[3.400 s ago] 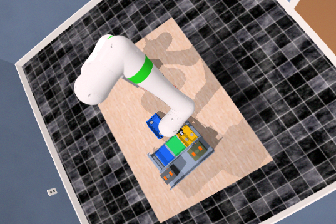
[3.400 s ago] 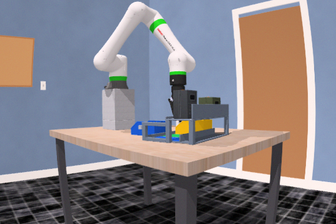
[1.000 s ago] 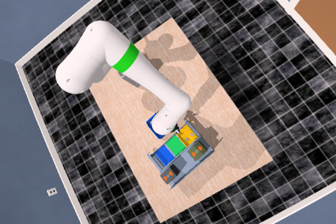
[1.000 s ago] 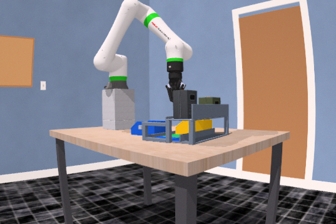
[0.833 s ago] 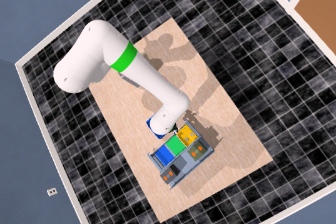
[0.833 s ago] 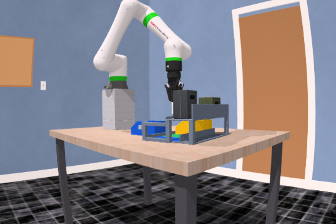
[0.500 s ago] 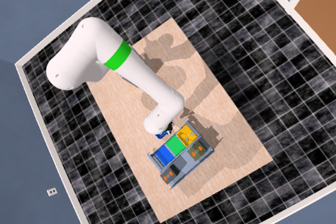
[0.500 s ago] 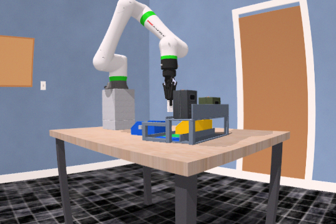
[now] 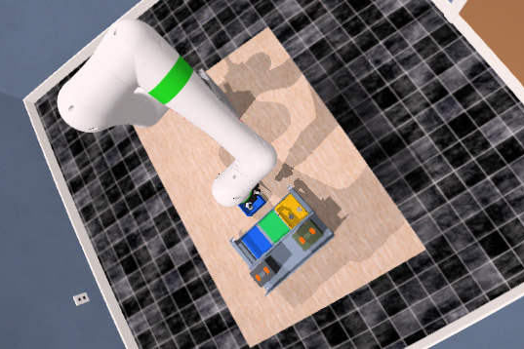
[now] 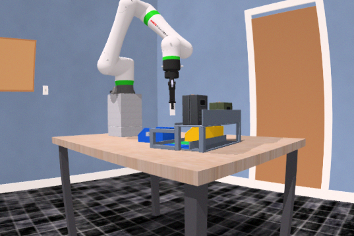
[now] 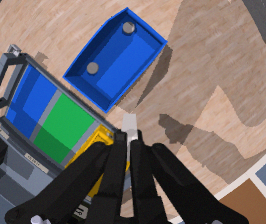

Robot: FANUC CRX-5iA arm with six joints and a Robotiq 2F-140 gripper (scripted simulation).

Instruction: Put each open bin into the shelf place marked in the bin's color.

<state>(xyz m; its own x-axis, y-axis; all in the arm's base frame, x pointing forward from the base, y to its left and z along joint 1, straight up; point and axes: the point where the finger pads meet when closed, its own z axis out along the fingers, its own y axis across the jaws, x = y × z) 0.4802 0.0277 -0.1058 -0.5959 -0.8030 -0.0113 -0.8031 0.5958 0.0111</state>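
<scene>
Right now the blue bin is 13 cm below my hand, 8 cm to the right of it and 3 cm behind it. The rest, counted from my hand: yellow bin (16 cm ahead, 13 cm below, 8 cm to the left); dark box (30 cm ahead, 12 cm to the right, 1 cm below).
</scene>
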